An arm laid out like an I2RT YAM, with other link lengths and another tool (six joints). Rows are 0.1 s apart.
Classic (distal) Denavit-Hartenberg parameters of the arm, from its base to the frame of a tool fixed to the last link. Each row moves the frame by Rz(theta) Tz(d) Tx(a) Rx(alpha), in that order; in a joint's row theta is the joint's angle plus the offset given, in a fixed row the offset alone. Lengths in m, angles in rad.
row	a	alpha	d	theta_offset
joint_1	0.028	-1.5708	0.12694	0
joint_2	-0.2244	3.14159	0	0
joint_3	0.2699	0	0	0.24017
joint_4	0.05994	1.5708	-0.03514	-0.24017
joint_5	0	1.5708	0.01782	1.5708
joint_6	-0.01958	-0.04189	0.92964	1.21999
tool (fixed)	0	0	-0.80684	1.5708
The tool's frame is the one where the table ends.
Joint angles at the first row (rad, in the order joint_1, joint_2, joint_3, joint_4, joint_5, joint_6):
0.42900, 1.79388, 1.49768, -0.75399, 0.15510, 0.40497
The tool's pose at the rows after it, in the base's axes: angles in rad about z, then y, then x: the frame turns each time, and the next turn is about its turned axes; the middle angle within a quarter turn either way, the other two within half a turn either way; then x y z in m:
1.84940, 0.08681, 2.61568, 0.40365, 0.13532, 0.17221
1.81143, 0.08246, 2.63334, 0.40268, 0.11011, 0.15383
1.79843, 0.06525, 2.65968, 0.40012, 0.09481, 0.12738
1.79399, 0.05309, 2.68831, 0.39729, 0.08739, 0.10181
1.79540, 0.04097, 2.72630, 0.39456, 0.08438, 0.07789
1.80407, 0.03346, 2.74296, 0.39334, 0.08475, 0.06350
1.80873, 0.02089, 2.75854, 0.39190, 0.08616, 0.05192
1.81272, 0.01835, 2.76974, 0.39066, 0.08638, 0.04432
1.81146, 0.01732, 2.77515, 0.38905, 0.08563, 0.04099
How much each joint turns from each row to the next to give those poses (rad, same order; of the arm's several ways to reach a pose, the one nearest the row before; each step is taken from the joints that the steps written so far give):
-0.06164, -0.04186, -0.06977, 0.02592, 0.00623, -0.02041
-0.06068, -0.02157, -0.08660, 0.05027, -0.01535, -0.01591
-0.04287, 0.00383, -0.08398, 0.06454, -0.02952, -0.01598
-0.02162, 0.02518, -0.05832, 0.05612, -0.01853, -0.00806
-0.01048, 0.04228, -0.03070, 0.03554, -0.01569, -0.00387
-0.00199, 0.02843, -0.01734, 0.02962, -0.01090, -0.00624
0.00037, 0.02543, -0.00930, 0.01901, -0.01302, 0.00120
0.00001, 0.01652, -0.00718, 0.01262, -0.00364, -0.00261
-0.00113, 0.00318, -0.00828, 0.00601, -0.00082, 0.00056

